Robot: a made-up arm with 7 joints.
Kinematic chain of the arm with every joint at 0, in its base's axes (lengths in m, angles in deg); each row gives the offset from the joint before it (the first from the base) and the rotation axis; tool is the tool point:
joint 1: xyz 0 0 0.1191 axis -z
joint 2: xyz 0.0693 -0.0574 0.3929 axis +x
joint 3: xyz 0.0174 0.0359 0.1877 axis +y
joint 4: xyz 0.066 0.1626 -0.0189 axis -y
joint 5: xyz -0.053 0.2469 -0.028 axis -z
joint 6: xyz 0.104 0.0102 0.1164 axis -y
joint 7: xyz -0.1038 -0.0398 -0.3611 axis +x
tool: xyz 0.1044 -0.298 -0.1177
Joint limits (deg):
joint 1: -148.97..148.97
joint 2: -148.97..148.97
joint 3: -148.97..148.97
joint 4: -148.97..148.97
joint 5: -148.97..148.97
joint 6: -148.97..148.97
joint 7: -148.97..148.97
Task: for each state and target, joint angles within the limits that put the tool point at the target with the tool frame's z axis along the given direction. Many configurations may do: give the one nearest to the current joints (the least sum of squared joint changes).
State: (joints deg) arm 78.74 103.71 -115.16 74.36 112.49 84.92 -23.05
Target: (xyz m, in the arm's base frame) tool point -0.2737 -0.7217 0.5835 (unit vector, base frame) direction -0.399 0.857 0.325
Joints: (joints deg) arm 76.56 132.15 -114.22 74.95 123.02 94.96 -35.24
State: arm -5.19 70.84 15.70 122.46 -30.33 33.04 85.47
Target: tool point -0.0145 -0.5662 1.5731 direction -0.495 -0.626 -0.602
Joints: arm 16.96 86.72 8.45 122.57 -46.64 67.44 93.55
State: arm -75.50 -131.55 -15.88 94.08 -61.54 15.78 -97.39
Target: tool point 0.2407 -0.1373 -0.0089 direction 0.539 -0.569 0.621
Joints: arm -39.75 -127.68 7.71 79.31 -84.41 -16.00 -112.20
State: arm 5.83 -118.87 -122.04 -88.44 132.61 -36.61 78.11
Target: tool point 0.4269 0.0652 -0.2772 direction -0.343 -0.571 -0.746
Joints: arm 10.59 -116.39 -122.46 -85.88 138.85 -83.33 112.47
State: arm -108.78 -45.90 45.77 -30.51 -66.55 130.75 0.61
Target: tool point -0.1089 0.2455 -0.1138 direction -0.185 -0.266 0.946
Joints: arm -98.64 -33.98 57.17 -43.32 -37.46 114.16 -14.16
